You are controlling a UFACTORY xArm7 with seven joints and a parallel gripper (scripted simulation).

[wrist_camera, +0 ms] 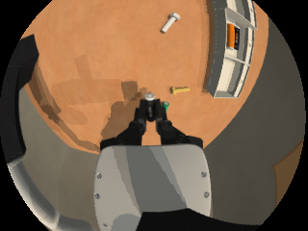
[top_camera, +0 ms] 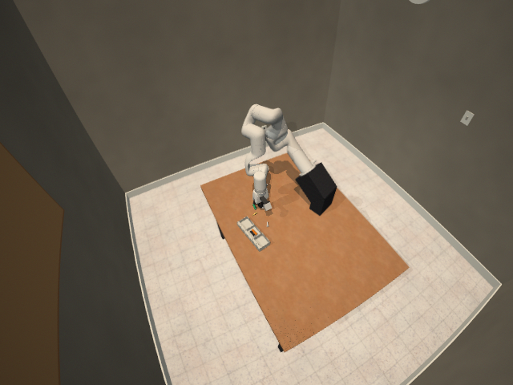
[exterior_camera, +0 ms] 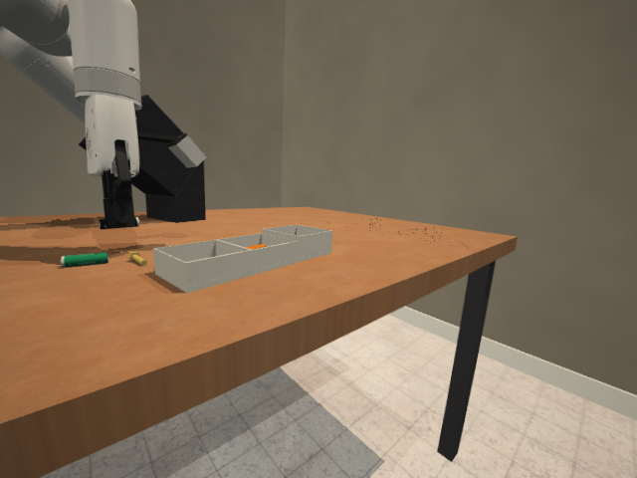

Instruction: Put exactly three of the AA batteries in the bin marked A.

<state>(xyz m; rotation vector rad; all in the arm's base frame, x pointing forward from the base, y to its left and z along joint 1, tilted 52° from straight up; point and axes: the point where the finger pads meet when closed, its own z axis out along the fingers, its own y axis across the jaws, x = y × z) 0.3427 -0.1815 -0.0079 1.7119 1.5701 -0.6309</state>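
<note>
The three-compartment bin lies 170 mm ahead of my hand, 120 mm to the left of it and 50 mm below it. From my hand the other things lie so: green battery (20 mm ahead, 50 mm to the right, 60 mm below); then yellow piece (50 mm ahead, 60 mm below); then black AA battery (20 mm below).
</note>
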